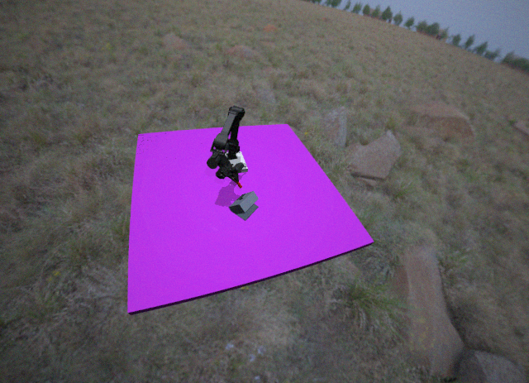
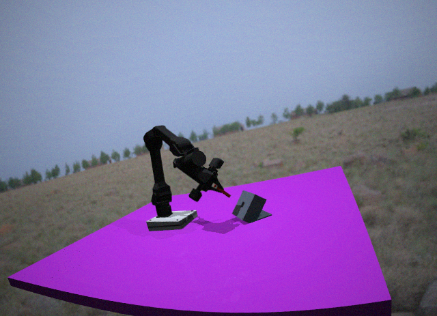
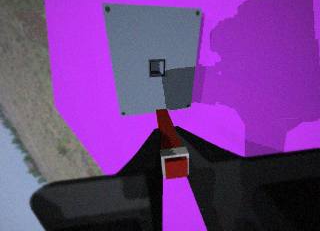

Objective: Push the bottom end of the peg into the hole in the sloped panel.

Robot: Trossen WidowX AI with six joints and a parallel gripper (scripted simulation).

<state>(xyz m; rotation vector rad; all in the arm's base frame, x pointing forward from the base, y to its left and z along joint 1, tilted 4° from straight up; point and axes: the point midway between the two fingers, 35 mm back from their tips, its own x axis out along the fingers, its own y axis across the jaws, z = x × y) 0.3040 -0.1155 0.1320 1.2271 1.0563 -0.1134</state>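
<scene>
My gripper tip is 90 mm short of the grey sloped panel, 90 mm above it and 10 mm to the right of it. The rest, counted from my gripper tip: red peg 10 mm to the right, 10 mm behind, 10 mm above.
</scene>
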